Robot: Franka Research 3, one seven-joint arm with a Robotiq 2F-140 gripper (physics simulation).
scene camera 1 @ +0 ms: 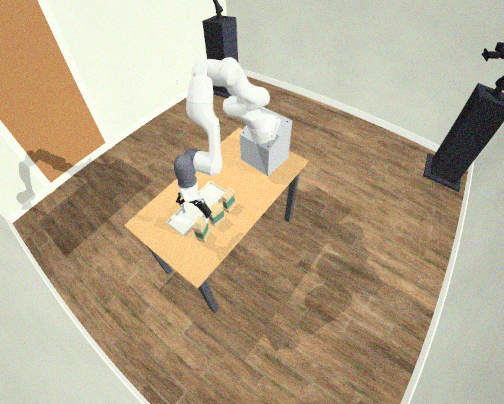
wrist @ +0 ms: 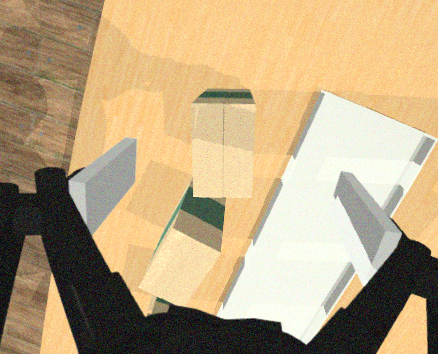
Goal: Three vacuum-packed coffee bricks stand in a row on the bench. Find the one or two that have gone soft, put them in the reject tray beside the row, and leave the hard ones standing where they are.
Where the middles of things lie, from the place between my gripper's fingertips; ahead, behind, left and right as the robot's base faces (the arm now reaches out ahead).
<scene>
The white reject tray (scene camera 1: 182,223) lies 14 cm behind my hand, 14 cm to the right of it and 19 cm below it.
</scene>
